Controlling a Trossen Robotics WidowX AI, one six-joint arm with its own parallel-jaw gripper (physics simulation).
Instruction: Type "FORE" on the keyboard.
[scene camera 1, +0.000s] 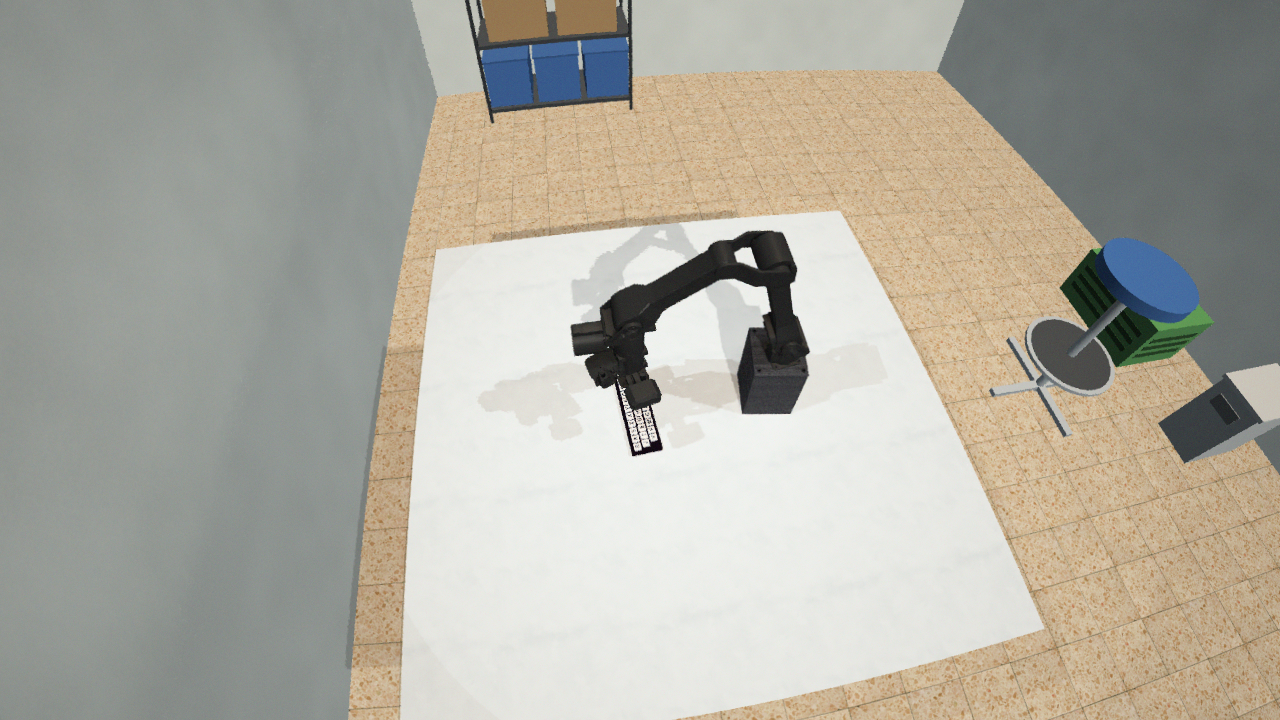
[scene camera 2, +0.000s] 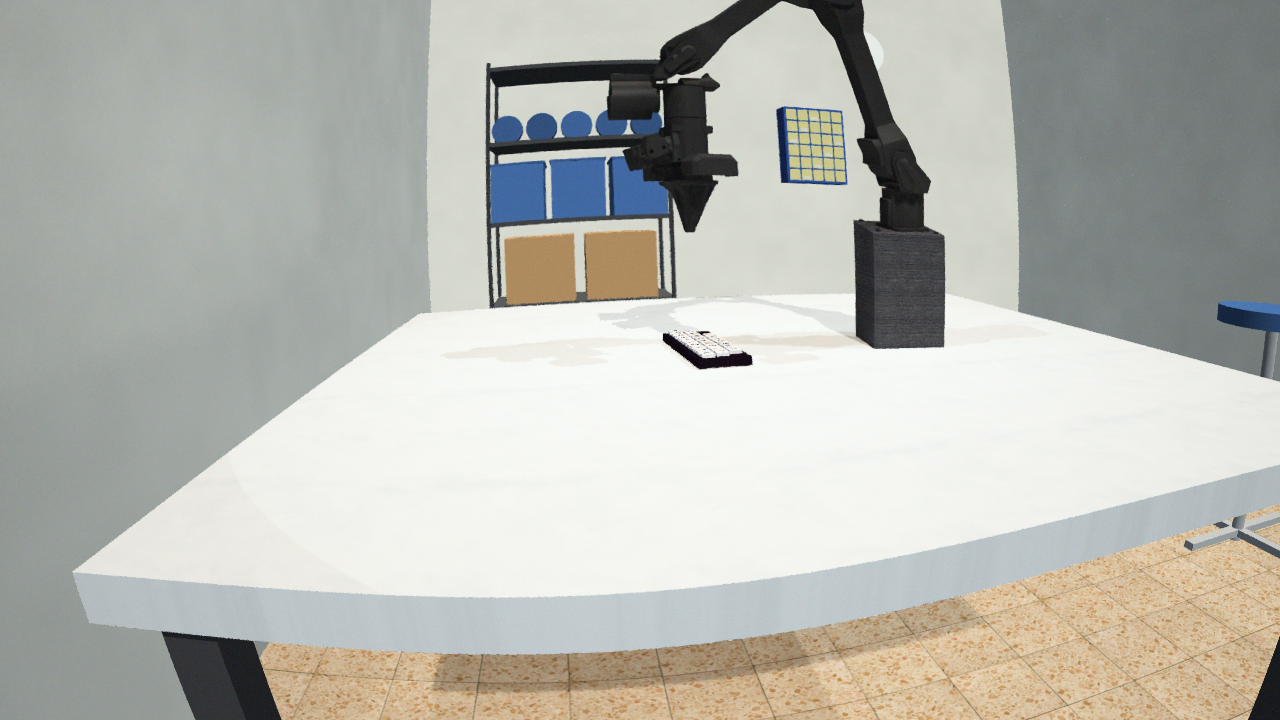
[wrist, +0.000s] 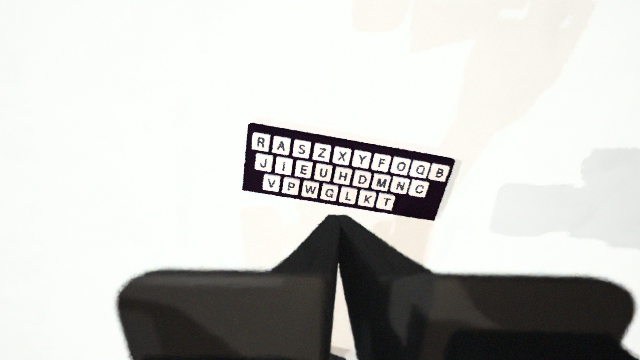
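Seen in the pictures: gripper, fingertip midpoint: (scene camera 1: 629, 387) (scene camera 2: 689, 232) (wrist: 336, 224); arm's base at its link origin: (scene camera 1: 781, 354) (scene camera 2: 903, 228).
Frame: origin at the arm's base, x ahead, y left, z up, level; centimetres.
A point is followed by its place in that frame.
A small black keyboard (scene camera 1: 659, 447) @[x 29.3, y 6.5, z -16.2 cm] (scene camera 2: 725, 361) @[x 32.1, y 6.6, z -16.7 cm] (wrist: 420, 207) @[x 29.0, y -12.3, z -16.3 cm] with white keys lies on the white table. In the wrist view it is slightly tilted. Its top row reads R A S Z X Y F O Q B, the middle row J I E U H D M N C, the bottom row V P W G L K T. The F key (wrist: 381, 162) @[x 33.5, y -7.0, z -15.7 cm], O key (wrist: 401, 166) @[x 33.3, y -9.1, z -15.8 cm], R key (wrist: 260, 142) @[x 34.0, y 5.1, z -15.7 cm] and E key (wrist: 303, 169) @[x 31.8, y 0.6, z -15.7 cm] all show. My gripper (scene camera 2: 690, 230) @[x 33.8, y -1.4, z -0.9 cm] (wrist: 336, 224) @[x 33.8, y -1.4, z -0.9 cm] is shut and empty, pointing down high above the table. In scene camera 1 the arm hides the keyboard's far end.
The arm stands on a dark block (scene camera 1: 770, 389) @[x 3.3, y 4.3, z -6.3 cm] (scene camera 2: 899, 295) @[x 3.8, y 4.2, z -9.7 cm] on the white table (scene camera 1: 716, 573) @[x 26.1, y 36.4, z -17.5 cm] (scene camera 2: 554, 501) @[x 57.6, y 43.9, z -17.5 cm]. A shelf rack (scene camera 1: 554, 105) (scene camera 2: 572, 142) stands behind. A blue stool (scene camera 1: 1146, 278) (scene camera 2: 1251, 314), a green crate (scene camera 1: 1172, 342) and a grey bin (scene camera 1: 1203, 420) stand on the floor at the right.
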